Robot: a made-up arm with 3 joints. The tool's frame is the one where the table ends. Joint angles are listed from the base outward.
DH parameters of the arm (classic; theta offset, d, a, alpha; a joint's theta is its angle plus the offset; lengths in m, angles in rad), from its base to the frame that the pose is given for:
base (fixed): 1.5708 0.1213 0 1.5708
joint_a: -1.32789 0 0.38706 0
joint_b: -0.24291 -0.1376 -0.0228 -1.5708
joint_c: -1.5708 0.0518 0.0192 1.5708
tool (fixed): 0 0.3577 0 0
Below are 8 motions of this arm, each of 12 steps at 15 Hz.
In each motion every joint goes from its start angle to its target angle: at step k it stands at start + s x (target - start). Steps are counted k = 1, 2, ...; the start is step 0. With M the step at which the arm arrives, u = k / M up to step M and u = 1 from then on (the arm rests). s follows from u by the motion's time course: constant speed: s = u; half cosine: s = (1 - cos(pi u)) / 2; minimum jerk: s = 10 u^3 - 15 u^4 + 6 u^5.
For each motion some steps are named. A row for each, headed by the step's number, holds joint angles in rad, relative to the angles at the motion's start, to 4 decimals.
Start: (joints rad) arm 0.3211 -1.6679 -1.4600
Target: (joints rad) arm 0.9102 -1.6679 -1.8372
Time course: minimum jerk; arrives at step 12
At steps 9, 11, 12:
9: 0.5281 0.0000 -0.3382
11: 0.5861 0.0000 -0.3753
12: 0.5891 0.0000 -0.3772

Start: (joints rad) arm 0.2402 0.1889 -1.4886
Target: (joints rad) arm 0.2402 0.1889 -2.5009
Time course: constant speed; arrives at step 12
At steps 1, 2, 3, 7, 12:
1: 0.0000 0.0000 -0.0844
2: 0.0000 0.0000 -0.1687
3: 0.0000 0.0000 -0.2531
7: 0.0000 0.0000 -0.5905
12: 0.0000 0.0000 -1.0123

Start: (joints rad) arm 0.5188 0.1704 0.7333
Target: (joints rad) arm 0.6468 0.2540 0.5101
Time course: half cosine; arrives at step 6
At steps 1, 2, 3, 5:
1: 0.0086 0.0056 -0.0150
2: 0.0320 0.0209 -0.0558
3: 0.0640 0.0418 -0.1116
5: 0.1194 0.0780 -0.2082

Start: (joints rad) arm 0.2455 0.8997 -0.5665
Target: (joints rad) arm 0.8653 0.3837 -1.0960
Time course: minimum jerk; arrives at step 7
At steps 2, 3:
2: 0.0897 -0.0747 -0.0766
3: 0.2280 -0.1898 -0.1948

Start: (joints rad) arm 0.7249 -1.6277 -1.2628
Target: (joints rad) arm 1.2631 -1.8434 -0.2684
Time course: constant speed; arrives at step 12
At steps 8, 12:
8: 0.3588 -0.1438 0.6629
12: 0.5382 -0.2157 0.9944

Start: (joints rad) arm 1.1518 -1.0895 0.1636
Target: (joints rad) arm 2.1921 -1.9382 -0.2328
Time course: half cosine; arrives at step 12
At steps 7, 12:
7: 0.6548 -0.5342 -0.2495
12: 1.0403 -0.8487 -0.3964

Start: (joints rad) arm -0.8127 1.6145 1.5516
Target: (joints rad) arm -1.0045 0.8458 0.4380
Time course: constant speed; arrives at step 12
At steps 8, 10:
8: -0.1279 -0.5125 -0.7424
10: -0.1598 -0.6406 -0.9280

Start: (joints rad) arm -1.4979 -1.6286 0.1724
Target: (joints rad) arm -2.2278 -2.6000 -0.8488
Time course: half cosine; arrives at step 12
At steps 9, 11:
9: -0.6230 -0.8291 -0.8716
11: -0.7175 -0.9549 -1.0038

